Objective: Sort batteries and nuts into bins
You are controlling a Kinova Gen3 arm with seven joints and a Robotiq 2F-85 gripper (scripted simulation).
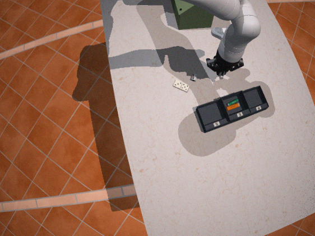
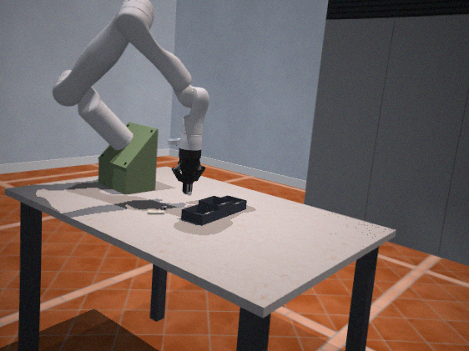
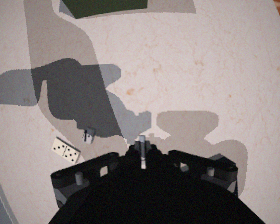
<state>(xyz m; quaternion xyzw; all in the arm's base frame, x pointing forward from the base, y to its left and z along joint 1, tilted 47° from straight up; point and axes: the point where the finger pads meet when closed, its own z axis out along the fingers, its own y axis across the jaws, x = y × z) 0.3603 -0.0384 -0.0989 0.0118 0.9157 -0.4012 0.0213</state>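
Now: the green battery 9 cm ahead of my hand, 3 cm to the left of it and 5 cm below it. Also, from my hand: metal nut 1 cm behind, 9 cm to the right, 6 cm below; then bolt 1 cm ahead, 2 cm below; then orange battery 11 cm ahead, 3 cm to the left, 5 cm below.
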